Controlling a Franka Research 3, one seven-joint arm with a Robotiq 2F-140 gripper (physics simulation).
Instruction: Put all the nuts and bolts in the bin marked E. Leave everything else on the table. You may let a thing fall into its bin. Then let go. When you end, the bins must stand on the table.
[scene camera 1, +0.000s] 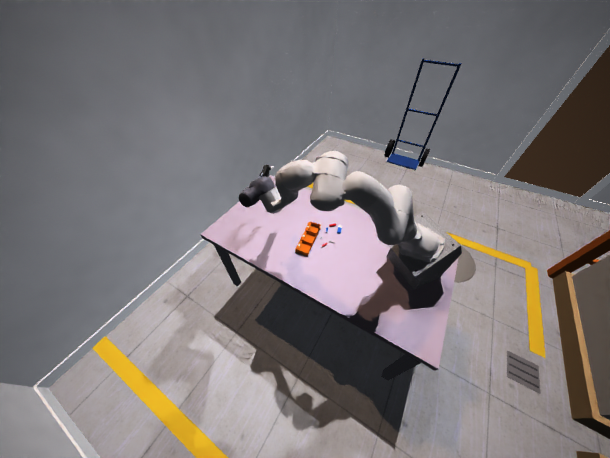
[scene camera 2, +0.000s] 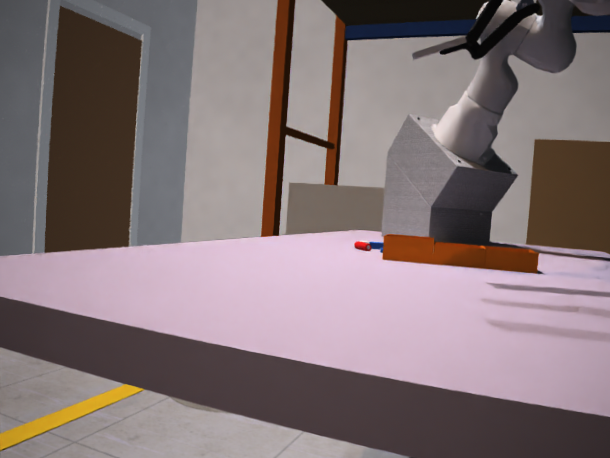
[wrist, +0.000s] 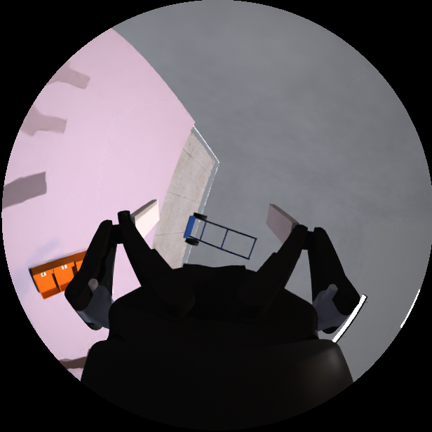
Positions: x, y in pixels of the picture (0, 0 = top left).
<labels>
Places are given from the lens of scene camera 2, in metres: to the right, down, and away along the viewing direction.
joined orange bins (scene camera 2: 406, 248): 0.17, 0.03, 0.89
</labels>
